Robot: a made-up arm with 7 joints. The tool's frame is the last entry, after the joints. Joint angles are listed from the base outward. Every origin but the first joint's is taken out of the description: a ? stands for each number. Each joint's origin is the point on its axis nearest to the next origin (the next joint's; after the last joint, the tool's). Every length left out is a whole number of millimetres.
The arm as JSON. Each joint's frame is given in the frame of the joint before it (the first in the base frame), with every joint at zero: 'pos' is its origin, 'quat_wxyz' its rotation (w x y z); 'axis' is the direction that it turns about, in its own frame. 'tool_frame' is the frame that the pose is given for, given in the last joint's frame.
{
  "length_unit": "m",
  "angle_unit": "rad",
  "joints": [
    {
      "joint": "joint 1",
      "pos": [
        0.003,
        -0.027,
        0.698
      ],
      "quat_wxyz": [
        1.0,
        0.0,
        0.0,
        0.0
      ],
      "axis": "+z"
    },
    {
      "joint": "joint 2",
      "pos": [
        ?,
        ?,
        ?
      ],
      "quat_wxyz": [
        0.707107,
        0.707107,
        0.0,
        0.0
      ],
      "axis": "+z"
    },
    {
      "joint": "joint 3",
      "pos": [
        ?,
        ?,
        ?
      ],
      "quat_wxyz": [
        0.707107,
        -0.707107,
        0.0,
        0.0
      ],
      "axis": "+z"
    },
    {
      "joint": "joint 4",
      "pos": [
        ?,
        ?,
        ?
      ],
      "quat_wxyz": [
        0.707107,
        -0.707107,
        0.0,
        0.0
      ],
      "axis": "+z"
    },
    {
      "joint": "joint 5",
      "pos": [
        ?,
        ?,
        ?
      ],
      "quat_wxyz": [
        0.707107,
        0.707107,
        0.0,
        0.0
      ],
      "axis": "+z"
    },
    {
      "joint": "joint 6",
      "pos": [
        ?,
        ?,
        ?
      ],
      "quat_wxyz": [
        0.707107,
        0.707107,
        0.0,
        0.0
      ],
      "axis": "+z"
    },
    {
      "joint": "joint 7",
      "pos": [
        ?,
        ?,
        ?
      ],
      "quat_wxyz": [
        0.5,
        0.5,
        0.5,
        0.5
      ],
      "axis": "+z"
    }
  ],
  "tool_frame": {
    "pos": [
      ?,
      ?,
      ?
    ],
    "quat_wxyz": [
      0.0,
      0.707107,
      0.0,
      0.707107
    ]
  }
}
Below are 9 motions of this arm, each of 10 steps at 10 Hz.
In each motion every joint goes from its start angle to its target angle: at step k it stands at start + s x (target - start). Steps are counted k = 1, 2, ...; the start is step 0. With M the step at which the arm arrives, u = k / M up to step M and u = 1 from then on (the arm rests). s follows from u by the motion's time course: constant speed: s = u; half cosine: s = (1 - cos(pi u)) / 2; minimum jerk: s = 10 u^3 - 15 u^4 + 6 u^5.
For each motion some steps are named. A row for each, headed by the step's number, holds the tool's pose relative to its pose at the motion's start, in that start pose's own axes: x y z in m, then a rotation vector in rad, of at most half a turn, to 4 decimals.
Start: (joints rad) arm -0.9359 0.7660 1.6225 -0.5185 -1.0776 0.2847 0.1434
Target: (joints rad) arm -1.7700 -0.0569 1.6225 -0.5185 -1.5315 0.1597 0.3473
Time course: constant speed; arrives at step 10
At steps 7, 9, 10:
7: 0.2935 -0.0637 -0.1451 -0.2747 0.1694 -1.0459
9: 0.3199 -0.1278 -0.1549 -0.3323 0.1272 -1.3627
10: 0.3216 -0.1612 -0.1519 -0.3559 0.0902 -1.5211

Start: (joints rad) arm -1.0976 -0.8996 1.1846 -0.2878 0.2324 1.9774 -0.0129
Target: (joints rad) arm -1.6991 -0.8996 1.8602 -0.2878 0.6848 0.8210 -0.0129
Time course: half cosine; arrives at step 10
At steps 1, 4, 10:
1: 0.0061 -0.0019 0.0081 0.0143 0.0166 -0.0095
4: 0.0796 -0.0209 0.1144 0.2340 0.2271 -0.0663
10: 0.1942 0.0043 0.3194 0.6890 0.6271 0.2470

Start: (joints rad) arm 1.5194 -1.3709 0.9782 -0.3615 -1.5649 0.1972 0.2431
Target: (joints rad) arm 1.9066 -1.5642 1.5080 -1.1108 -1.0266 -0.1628 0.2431
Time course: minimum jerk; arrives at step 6
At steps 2, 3, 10:
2: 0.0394 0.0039 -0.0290 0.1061 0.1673 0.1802
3: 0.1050 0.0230 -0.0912 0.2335 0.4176 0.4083
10: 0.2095 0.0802 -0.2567 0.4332 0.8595 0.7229

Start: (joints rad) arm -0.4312 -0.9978 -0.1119 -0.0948 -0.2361 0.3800 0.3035
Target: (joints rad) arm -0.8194 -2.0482 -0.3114 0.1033 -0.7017 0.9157 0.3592
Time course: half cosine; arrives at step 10
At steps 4, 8, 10:
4: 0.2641 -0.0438 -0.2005 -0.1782 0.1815 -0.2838
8: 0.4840 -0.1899 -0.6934 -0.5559 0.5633 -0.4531
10: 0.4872 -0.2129 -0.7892 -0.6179 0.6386 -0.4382

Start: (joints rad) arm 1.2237 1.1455 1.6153 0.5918 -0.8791 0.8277 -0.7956
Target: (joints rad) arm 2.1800 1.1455 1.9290 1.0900 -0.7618 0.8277 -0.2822
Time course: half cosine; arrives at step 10
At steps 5, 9, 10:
5: -0.2699 -0.0794 -0.1304 0.4392 -0.3962 -0.0284
9: -0.5269 -0.0393 -0.2915 0.7005 -0.8108 -0.0330
10: -0.5393 -0.0340 -0.3003 0.7095 -0.8322 -0.0331

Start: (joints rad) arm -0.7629 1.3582 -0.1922 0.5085 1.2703 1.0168 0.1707
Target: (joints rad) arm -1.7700 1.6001 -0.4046 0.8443 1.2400 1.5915 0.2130
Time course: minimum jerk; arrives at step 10
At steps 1, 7, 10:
1: 0.0018 0.0036 -0.0043 -0.0070 -0.0006 -0.0018
7: 0.0512 0.1997 -0.5221 -0.6977 -0.0732 0.0695
10: 0.0286 0.1986 -0.6314 -0.8215 -0.0811 0.1409

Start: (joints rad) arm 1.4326 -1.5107 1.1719 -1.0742 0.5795 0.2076 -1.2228
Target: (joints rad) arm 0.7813 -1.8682 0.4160 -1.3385 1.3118 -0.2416 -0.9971
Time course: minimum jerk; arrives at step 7
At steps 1, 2, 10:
1: -0.0080 -0.0062 0.0045 -0.0126 0.0008 0.0018
2: -0.0495 -0.0349 0.0282 -0.0771 0.0114 0.0164
10: -0.2895 -0.0974 0.1376 -0.3459 0.3761 0.3047

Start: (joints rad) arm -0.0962 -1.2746 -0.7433 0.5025 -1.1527 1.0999 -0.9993
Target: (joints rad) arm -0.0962 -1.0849 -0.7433 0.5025 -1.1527 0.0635 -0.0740
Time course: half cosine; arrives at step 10
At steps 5, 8, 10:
5: 0.0426 -0.0285 -0.0832 0.5329 0.4250 0.3479
8: 0.0728 -0.0289 -0.1689 0.9327 0.8776 0.5147
10: 0.0779 -0.0257 -0.1908 1.0170 0.9978 0.5377

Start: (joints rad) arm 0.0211 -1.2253 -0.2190 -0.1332 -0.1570 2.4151 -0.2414
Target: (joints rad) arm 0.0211 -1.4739 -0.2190 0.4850 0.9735 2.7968 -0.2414
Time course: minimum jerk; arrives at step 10
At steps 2, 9, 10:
2: -0.0202 0.0084 -0.0147 0.0502 0.0366 -0.0359
9: -0.3883 0.1658 -0.0562 0.2687 0.7355 -0.8730
10: -0.3913 0.1671 -0.0550 0.2648 0.7419 -0.8816

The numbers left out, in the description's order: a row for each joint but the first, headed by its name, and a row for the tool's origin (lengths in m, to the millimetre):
joint 2: 0.006 -0.086 0.0
joint 3: 0.029 0.529 0.0
joint 4: 0.027 0.049 0.0
joint 5: -0.009 -0.315 0.0
joint 6: 0.021 -0.102 0.0
joint 7: -0.036 0.072 0.0
tool: 0.022 -0.004 0.0

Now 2 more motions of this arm.
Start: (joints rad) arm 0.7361 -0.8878 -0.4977 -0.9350 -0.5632 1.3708 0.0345
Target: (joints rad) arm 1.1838 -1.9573 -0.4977 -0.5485 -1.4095 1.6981 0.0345
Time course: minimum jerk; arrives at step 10
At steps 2, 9, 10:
2: -0.0130 0.0427 -0.0130 -0.0110 0.0295 0.0484
9: -0.5645 0.5733 0.1483 -0.0980 -0.1879 1.2065
10: -0.5718 0.5745 0.1520 -0.0972 -0.1963 1.2182

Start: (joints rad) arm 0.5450 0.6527 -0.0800 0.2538 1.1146 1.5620 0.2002
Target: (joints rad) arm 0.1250 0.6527 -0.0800 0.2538 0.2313 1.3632 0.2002
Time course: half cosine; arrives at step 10
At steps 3, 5, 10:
3: 0.0084 0.0406 -0.0108 -0.2623 0.0685 -0.0002
5: 0.0186 0.1015 -0.0426 -0.6378 0.1552 -0.0085
10: 0.0262 0.1939 -0.1433 -1.2805 0.2586 -0.0414

